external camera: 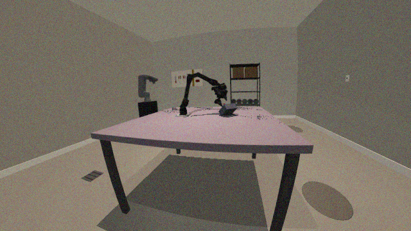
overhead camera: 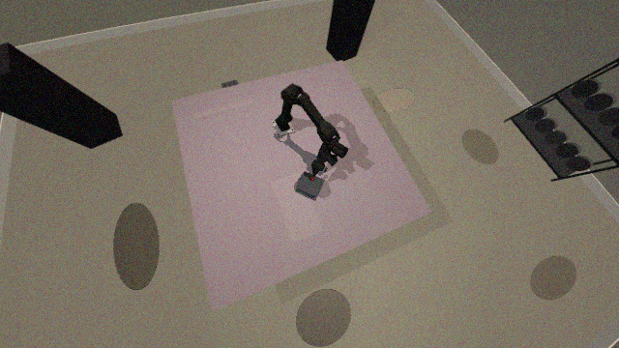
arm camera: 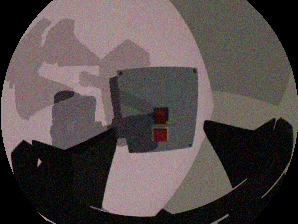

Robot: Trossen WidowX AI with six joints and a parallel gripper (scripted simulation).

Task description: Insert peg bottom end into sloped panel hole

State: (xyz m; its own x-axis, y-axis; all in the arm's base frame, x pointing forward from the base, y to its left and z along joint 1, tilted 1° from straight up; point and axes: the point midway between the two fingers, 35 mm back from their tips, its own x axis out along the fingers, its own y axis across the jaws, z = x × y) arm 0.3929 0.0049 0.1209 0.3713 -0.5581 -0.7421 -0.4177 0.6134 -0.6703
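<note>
Right now my gripper tip is 10 mm to the left of the red peg and 10 mm above it. The rest, counted from my gripper tip: dark grey sloped panel (30 mm ahead, 50 mm to the right, 50 mm below).
</note>
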